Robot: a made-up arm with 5 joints.
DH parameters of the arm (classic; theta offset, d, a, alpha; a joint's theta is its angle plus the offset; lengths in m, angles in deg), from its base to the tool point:
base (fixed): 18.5 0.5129 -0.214 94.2
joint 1: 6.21 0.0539 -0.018 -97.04
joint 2: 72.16 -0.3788 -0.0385 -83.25
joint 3: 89.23 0.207 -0.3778 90
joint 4: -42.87 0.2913 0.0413 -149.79
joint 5: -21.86 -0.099 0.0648 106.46
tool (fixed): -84.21 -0.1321 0 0
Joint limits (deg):
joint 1: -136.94..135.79
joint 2: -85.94..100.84
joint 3: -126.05..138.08
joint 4: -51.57..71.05
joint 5: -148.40..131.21
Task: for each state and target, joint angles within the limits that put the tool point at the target. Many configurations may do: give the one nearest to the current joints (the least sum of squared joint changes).
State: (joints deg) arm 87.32 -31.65 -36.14 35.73 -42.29
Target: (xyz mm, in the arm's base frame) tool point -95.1 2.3 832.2
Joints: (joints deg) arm 94.86 -66.70 2.98 25.71 -42.24
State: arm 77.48 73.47 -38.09 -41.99 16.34
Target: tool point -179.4 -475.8 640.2
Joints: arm 73.13 45.32 -64.47 -39.14 20.53
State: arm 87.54 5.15 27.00 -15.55 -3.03
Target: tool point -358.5 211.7 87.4
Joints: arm 41.80 56.77 44.06 -39.71 12.28
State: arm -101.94 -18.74 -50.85 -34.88 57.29
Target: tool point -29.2 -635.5 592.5
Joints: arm -92.40 14.71 -86.66 -26.31 48.29
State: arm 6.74 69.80 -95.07 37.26 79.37
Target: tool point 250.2 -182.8 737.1
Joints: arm 35.40 94.67 -91.65 30.50 86.07
